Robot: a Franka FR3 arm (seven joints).
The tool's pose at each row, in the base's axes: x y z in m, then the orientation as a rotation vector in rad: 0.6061 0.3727 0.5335 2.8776 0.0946 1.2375; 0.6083 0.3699 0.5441 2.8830 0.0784 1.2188; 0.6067 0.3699 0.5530 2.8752 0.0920 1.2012; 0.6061 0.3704 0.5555 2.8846 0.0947 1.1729; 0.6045 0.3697 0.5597 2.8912 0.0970 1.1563; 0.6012 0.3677 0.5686 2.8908 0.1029 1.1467; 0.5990 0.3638 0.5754 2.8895 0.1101 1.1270; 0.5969 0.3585 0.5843 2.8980 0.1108 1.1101; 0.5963 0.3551 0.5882 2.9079 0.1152 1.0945; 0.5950 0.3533 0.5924 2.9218 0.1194 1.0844; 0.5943 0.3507 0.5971 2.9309 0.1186 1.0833; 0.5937 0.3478 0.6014 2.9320 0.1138 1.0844; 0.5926 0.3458 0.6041 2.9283 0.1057 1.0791
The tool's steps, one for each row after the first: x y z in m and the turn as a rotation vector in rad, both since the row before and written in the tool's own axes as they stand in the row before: 0.0090 0.0032 -0.0057 -0.0063 -0.0125 0.0085; 0.0053 0.0002 -0.0073 -0.0089 -0.0087 -0.0135; 0.0014 -0.0004 -0.0022 -0.0006 -0.0191 -0.0024; 0.0017 0.0008 -0.0041 0.0009 -0.0114 -0.0014; 0.0036 0.0023 -0.0087 -0.0018 -0.0057 -0.0050; 0.0028 0.0041 -0.0064 -0.0054 -0.0117 -0.0075; 0.0040 0.0057 -0.0079 0.0024 -0.0120 0.0002; 0.0019 0.0036 -0.0033 0.0051 -0.0115 -0.0012; 0.0016 0.0020 -0.0040 0.0103 -0.0088 0.0011; 0.0023 0.0028 -0.0040 0.0075 -0.0024 0.0035; 0.0021 0.0030 -0.0037 0.0001 0.0004 0.0033; 0.0008 0.0020 -0.0028 -0.0069 -0.0026 0.0028
